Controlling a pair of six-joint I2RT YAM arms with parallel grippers.
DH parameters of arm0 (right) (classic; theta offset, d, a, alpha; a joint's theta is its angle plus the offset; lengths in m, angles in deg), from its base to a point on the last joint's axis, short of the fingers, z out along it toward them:
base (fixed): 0 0 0 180
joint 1: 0 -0.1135 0.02 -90
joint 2: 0 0 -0.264 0
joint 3: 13.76 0 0.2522 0
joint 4: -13.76 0 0.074 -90
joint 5: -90 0 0 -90
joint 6: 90 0.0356 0 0
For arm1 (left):
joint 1: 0 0.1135 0.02 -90
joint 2: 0 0 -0.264 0
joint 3: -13.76 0 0.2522 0
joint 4: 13.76 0 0.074 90
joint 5: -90 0 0 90
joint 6: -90 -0.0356 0 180
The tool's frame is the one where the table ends.
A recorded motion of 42 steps. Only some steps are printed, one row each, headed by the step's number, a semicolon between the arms.
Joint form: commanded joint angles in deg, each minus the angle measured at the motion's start. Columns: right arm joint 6, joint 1, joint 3, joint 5, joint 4, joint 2; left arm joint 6, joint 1, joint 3, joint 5, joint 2, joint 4.
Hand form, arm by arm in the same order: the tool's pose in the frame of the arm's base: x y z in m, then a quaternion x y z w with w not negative. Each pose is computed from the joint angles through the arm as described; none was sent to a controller.
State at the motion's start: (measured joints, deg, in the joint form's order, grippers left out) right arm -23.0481 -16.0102 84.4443 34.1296 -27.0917 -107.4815; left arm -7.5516 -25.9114 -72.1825 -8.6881 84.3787 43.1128
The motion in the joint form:
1: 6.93 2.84 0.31 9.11 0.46 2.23; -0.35 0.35 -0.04 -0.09 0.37 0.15
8: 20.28 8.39 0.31 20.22 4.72 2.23; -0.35 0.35 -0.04 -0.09 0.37 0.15
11: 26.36 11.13 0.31 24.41 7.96 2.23; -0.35 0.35 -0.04 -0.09 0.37 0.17
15: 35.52 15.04 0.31 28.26 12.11 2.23; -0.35 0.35 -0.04 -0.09 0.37 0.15
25: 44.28 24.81 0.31 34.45 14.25 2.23; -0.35 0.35 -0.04 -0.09 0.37 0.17
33: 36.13 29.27 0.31 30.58 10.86 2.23; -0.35 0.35 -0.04 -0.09 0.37 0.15
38: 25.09 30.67 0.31 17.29 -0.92 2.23; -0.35 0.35 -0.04 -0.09 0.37 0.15
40: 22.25 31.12 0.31 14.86 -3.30 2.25; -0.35 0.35 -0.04 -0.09 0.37 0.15
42: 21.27 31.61 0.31 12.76 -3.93 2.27; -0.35 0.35 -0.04 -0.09 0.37 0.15
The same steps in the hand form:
1: 0.3916 0.1167 0.2654 -0.34905 0.80319 0.33411 0.34845; 0.2767 -0.1384 0.2915 0.29590 0.90614 -0.11729 0.27857
8: 0.4019 0.0830 0.2742 -0.25566 0.79555 0.43330 0.33763; 0.2767 -0.1384 0.2915 0.29590 0.90614 -0.11729 0.27857
11: 0.4071 0.0652 0.2796 -0.21885 0.78648 0.46783 0.33867; 0.2767 -0.1384 0.2915 0.29590 0.90619 -0.11727 0.27840
15: 0.4130 0.0385 0.2861 -0.15985 0.78035 0.50311 0.33523; 0.2767 -0.1384 0.2915 0.29590 0.90614 -0.11729 0.27857
25: 0.4128 -0.0304 0.2908 -0.06981 0.77168 0.53544 0.33608; 0.2767 -0.1384 0.2915 0.29590 0.90619 -0.11727 0.27840
33: 0.4078 -0.0630 0.2853 -0.06155 0.78991 0.47778 0.37946; 0.2767 -0.1384 0.2915 0.29590 0.90614 -0.11729 0.27857
38: 0.3975 -0.0752 0.2666 -0.02966 0.85597 0.36816 0.36180; 0.2767 -0.1384 0.2915 0.29590 0.90614 -0.11729 0.27857
40: 0.3944 -0.0787 0.2632 -0.03095 0.86807 0.34474 0.35587; 0.2767 -0.1384 0.2915 0.29590 0.90614 -0.11729 0.27857
42: 0.3932 -0.0828 0.2619 -0.02608 0.87559 0.32557 0.35590; 0.2767 -0.1384 0.2915 0.29590 0.90614 -0.11729 0.27857

